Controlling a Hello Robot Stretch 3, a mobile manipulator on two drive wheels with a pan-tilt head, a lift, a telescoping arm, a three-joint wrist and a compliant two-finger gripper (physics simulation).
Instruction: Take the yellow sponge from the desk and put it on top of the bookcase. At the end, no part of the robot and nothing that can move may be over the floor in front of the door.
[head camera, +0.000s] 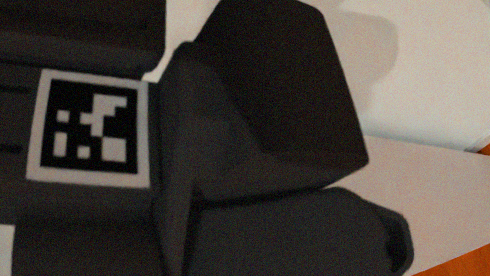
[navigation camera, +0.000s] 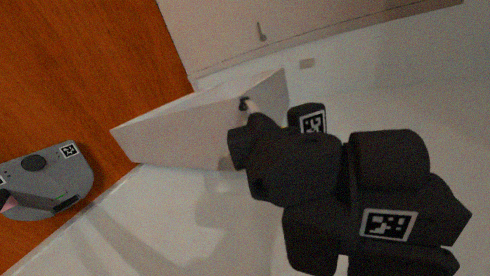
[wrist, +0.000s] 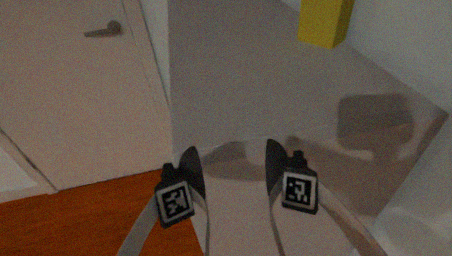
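The yellow sponge stands upright on the grey top of a tall white block-shaped piece of furniture, near its wall-side edge, at the top right of the wrist view. A sliver of the sponge shows behind my gripper in the navigation view. The block looks like the bookcase; I cannot identify a desk. My gripper is open and empty over the block's near edge, apart from the sponge, which lies beyond it to the right. In the head view my dark wrist parts hide much, and the sponge does not show.
The door with a lever handle is beyond the block. Orange floor lies beside the block. My grey base is by the pale wall. The wall also runs along the block's right side.
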